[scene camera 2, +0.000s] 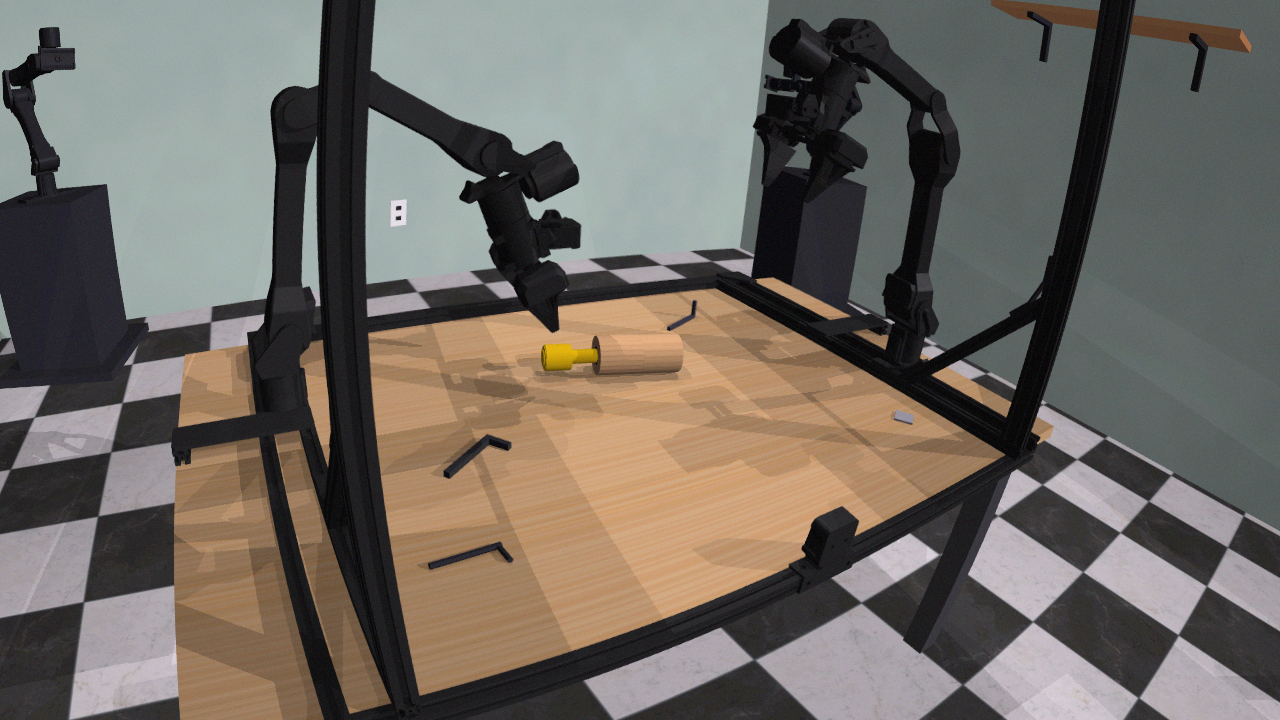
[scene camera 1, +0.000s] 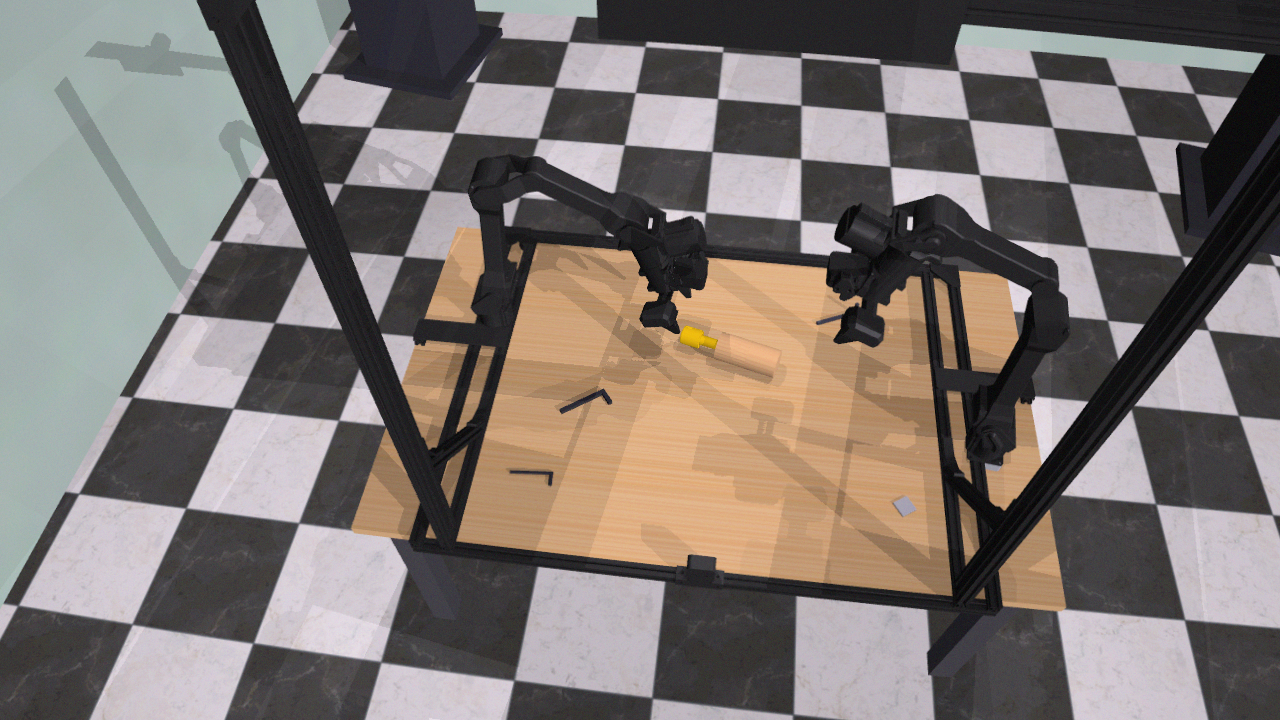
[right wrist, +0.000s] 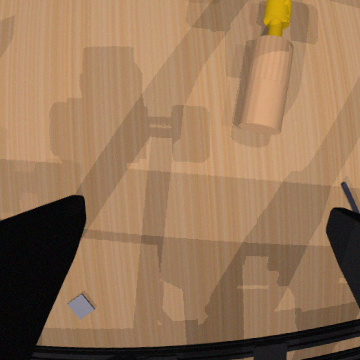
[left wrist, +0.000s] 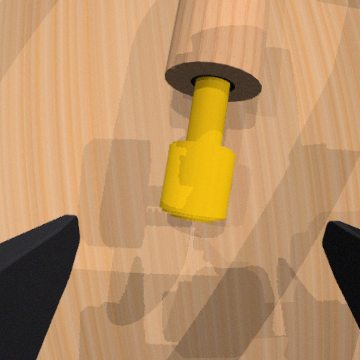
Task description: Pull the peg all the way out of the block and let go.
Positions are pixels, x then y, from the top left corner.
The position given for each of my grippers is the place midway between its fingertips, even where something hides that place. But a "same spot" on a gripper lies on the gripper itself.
my left gripper: scene camera 2 545,318; scene camera 1; left wrist; not seen in the right wrist view (out of frame)
my right gripper: scene camera 2; scene camera 1 838,320; right wrist; not seen in the left wrist view (out of frame)
same spot on my left gripper: (left wrist: 44,255) = (scene camera 1: 687,288)
same spot on my right gripper: (right wrist: 46,237) = (scene camera 2: 808,180)
